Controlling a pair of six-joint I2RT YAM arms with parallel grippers.
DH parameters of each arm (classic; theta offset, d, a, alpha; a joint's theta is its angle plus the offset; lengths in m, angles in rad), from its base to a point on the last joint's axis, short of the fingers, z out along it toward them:
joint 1: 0 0.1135 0.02 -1.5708
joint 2: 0 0 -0.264 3.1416
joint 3: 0.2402 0 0.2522 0
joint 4: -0.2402 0 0.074 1.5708
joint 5: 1.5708 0 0 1.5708
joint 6: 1.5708 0.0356 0 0
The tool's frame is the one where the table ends.
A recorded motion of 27 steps. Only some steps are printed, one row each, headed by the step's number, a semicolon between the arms.
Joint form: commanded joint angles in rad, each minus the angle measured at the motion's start. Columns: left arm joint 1, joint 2, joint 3, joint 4, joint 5, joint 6; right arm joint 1, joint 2, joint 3, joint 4, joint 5, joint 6.
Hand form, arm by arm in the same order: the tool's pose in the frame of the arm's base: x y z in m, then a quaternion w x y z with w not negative. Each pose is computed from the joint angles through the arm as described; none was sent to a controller.
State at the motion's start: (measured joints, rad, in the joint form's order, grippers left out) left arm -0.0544 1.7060 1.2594 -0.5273 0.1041 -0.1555; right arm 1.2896 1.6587 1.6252 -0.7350 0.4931 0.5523
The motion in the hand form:
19: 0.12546 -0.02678 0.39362 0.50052 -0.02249 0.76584 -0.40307; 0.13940 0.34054 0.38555 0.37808 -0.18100 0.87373 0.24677
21: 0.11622 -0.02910 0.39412 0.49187 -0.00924 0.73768 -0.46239; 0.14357 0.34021 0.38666 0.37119 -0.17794 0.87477 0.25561
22: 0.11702 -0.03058 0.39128 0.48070 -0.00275 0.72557 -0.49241; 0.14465 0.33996 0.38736 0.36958 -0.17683 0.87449 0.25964
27: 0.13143 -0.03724 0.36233 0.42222 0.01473 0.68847 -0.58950; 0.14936 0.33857 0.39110 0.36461 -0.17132 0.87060 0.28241
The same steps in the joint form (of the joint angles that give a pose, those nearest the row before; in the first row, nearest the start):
19: -0.0030 -1.0327 -0.2516 -0.0169 0.4769 -0.4355; -0.0747 0.0031 0.1058 -0.0148 -0.1487 0.0885
21: -0.0026 -1.0826 -0.2968 0.0739 0.5777 -0.5394; -0.0881 0.0069 0.1135 -0.0131 -0.1761 0.0946
22: -0.0024 -1.0926 -0.3308 0.1407 0.6315 -0.5978; -0.0919 0.0066 0.1147 -0.0099 -0.1850 0.0966
27: -0.0164 -1.1023 -0.5268 0.4813 0.7940 -0.8372; -0.1090 0.0010 0.1137 0.0179 -0.2269 0.1051

